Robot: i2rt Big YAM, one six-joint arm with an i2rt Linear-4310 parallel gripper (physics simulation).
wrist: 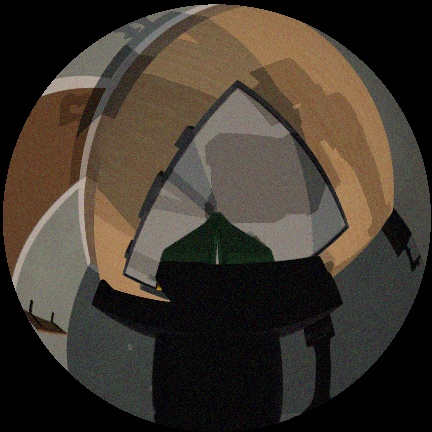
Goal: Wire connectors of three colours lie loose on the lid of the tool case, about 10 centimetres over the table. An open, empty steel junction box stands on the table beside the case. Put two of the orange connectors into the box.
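Places are measured from the arm's base along level axes (x down, y left, z ahead), in metres.
Pixels of known places: gripper, between the fingertips: (pixel 216 218).
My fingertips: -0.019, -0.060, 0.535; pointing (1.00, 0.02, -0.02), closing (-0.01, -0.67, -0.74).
Note:
Behind a point stands the place of what it marks, as x, y, z.
My gripper (pixel 216 218) @(-0.019, -0.060, 0.535) is shut, its two green fingers together with no connector showing between them. Its tips are over the grey lid (pixel 260 117) @(-0.015, -0.144, 0.569) of the tool case, beside a small dark patch on it; the exact gap to the lid is hard to tell. The lid has a dark rim, with dark fittings along its left edge. No orange connector shows; the fingers and the black gripper body cover the near part of the lid. A tiny yellow bit (pixel 159 287) @(-0.027, 0.100, 0.513) shows at the lower left beside the gripper body, too small to name. The steel junction box does not show.
The wooden table (pixel 150 105) @(0.080, -0.087, 0.679) lies around the case, crossed by broad shadows. A brown surface (pixel 35 165) with a pale border is at the far left. A dark object (pixel 398 231) stands beyond the table's right edge. A small brown piece with two dark pegs (pixel 45 323) is at the lower left.

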